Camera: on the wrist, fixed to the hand. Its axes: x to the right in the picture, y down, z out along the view.
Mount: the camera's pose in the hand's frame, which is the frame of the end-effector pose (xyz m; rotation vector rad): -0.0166 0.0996 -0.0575 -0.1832 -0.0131 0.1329
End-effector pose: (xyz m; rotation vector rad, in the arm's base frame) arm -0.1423 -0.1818 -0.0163 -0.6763 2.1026 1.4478
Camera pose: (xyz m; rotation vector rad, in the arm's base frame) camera -0.2009 -0.2029 0.0818 -0.6019 2.0555 1.7289
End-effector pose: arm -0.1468 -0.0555 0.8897 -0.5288 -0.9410 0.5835
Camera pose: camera -0.1279 -0.0036 0.7875 -0.7568 -0.9822 0.6239
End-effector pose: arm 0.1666 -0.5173 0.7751 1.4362 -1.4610 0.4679
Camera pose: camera 0.0942 -0.4392 0.8216 1.2052 -1.5740 0.3959
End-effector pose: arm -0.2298 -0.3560 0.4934 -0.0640 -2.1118 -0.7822
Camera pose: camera -0.1473 -0.3041 0.5567 -0.3054 -2.0202 -0.8945
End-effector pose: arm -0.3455 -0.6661 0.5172 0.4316 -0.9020 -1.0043
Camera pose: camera -0.2493 -0.6070 0.5446 0.2081 -0.8310 -0.9587
